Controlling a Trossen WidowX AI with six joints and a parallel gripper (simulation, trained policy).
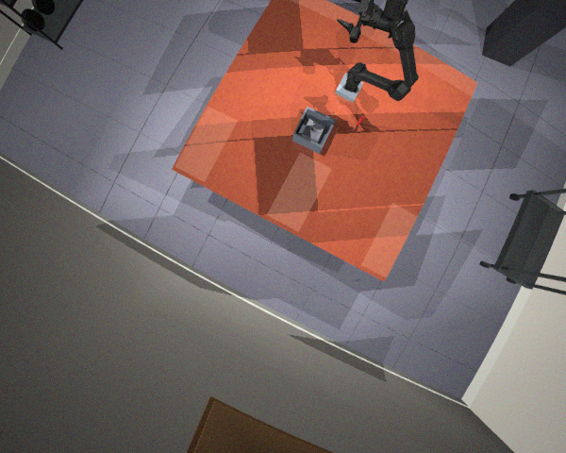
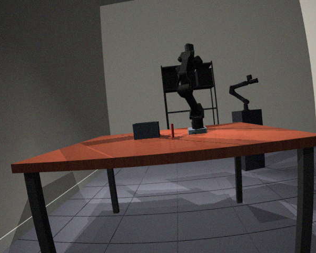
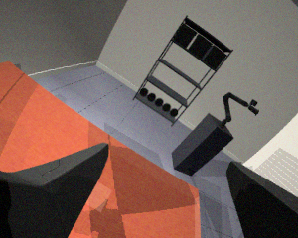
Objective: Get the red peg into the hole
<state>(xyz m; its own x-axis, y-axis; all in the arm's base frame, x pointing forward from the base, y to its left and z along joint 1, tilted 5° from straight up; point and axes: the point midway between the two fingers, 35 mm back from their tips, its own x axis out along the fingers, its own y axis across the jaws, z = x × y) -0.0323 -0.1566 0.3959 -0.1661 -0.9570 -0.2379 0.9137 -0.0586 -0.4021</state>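
Right now my gripper tip is 39 cm above the red peg, 25 cm to the right of it and 21 cm short of it. Round my gripper tip: grey plate (39 cm below, 34 cm ahead, 3 cm to the left); then grey box (41 cm below, 34 cm ahead, 3 cm to the left).
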